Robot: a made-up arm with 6 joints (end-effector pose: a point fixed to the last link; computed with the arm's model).
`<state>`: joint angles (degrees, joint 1 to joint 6).
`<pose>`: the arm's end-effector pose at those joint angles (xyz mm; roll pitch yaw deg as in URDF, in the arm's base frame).
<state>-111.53 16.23 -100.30 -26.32 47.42 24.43</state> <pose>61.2 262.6 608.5 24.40 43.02 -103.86</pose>
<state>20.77 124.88 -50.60 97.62 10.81 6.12</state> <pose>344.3 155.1 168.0 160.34 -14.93 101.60</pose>
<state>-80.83 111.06 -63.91 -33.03 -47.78 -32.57</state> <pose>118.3 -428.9 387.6 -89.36 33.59 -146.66</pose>
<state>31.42 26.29 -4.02 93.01 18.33 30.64</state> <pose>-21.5 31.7 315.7 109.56 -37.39 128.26</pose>
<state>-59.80 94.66 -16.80 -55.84 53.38 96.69</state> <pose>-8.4 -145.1 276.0 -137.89 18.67 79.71</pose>
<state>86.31 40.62 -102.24 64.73 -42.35 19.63</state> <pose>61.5 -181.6 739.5 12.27 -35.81 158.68</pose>
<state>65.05 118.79 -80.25 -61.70 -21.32 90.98</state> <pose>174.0 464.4 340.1 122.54 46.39 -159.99</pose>
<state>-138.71 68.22 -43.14 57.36 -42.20 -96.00</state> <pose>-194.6 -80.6 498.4 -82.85 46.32 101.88</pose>
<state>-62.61 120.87 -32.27 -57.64 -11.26 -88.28</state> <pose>151.6 -250.3 162.4 -165.15 -4.96 -96.80</pose>
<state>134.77 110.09 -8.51 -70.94 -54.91 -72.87</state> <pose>-198.9 68.7 239.4 -129.72 19.67 104.68</pose>
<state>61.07 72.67 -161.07 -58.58 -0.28 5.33</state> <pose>-46.9 -84.8 859.2 2.70 -2.31 7.76</pose>
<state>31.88 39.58 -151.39 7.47 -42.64 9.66</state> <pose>-387.6 -253.5 663.0 -31.24 -65.57 70.95</pose>
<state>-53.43 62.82 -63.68 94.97 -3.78 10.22</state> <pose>107.4 -157.2 578.0 84.27 -15.49 34.32</pose>
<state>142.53 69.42 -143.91 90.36 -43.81 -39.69</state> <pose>87.1 37.8 821.8 39.08 -24.07 -179.69</pose>
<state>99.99 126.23 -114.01 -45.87 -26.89 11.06</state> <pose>-135.5 545.5 464.3 -70.63 52.85 45.00</pose>
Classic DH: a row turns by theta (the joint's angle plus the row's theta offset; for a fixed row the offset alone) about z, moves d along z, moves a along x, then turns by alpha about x. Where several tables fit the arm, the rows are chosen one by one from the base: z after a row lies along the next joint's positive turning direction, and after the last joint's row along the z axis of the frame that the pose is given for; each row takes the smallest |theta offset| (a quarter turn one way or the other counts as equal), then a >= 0, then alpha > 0; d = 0 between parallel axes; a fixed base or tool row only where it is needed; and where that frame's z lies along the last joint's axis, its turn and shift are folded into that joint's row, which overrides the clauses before.
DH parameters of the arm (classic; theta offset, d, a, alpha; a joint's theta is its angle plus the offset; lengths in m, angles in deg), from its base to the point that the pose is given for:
joint 1: 0 0.185 0 -90
joint 2: 7.71 0 -0.3653 0
joint 3: 77.29 0 -0.0171 90
joint 4: 0 0.1952 0 -90
joint 5: 0 0 0.0005 90
joint 6: 0 0.1204 0 0

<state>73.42 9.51 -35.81 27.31 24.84 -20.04</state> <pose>-43.6 -64.5 427.1 20.63 80.62 105.55</pose>
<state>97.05 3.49 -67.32 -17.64 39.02 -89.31</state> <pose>47.8 -198.1 504.9 -59.31 -5.69 -9.11</pose>
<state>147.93 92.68 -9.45 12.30 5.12 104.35</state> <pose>-116.6 70.3 237.1 174.43 -3.99 -148.41</pose>
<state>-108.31 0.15 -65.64 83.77 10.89 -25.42</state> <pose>107.1 250.0 535.2 12.76 19.60 -45.88</pose>
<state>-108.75 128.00 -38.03 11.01 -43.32 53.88</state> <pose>-138.2 -358.3 166.6 137.38 25.23 -4.01</pose>
